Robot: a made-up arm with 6 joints.
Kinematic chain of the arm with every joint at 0, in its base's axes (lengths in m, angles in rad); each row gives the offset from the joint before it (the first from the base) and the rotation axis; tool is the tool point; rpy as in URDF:
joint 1: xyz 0 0 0.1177 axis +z
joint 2: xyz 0 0 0 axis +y
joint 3: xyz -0.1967 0 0.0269 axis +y
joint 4: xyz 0.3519 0 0.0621 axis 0.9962 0 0.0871
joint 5: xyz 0 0 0 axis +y
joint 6: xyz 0.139 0 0.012 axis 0.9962 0 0.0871
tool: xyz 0 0 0 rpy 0 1.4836 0
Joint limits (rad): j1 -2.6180..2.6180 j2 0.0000..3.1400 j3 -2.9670..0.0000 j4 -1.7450..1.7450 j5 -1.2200..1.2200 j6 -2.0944..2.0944
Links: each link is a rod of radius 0.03 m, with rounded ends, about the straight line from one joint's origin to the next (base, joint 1, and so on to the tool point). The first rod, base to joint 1, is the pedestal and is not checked.
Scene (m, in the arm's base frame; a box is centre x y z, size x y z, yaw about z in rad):
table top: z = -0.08
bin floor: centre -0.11 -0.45 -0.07 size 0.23 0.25 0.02 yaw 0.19
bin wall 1: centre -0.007 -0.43 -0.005 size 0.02 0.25 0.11 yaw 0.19
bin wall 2: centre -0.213 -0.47 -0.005 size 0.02 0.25 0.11 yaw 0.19
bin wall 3: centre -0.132 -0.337 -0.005 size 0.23 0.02 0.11 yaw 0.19
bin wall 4: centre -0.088 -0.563 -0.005 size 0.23 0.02 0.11 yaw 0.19
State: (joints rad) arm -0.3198 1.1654 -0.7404 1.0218 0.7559 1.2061
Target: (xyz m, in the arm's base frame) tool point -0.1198 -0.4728 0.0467
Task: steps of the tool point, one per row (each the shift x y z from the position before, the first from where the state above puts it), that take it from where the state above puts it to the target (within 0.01 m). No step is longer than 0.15 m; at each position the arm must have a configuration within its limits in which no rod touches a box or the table.
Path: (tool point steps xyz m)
1: -0.0100 -0.1138 0.0027
2: -0.0446 -0.1102 0.0026
3: -0.0774 -0.0959 0.0023
4: -0.1055 -0.0718 0.0021
5: -0.1258 -0.0396 0.0018
6: -0.1358 -0.0020 0.0016
7: 0.0000 0.0000 -0.1062

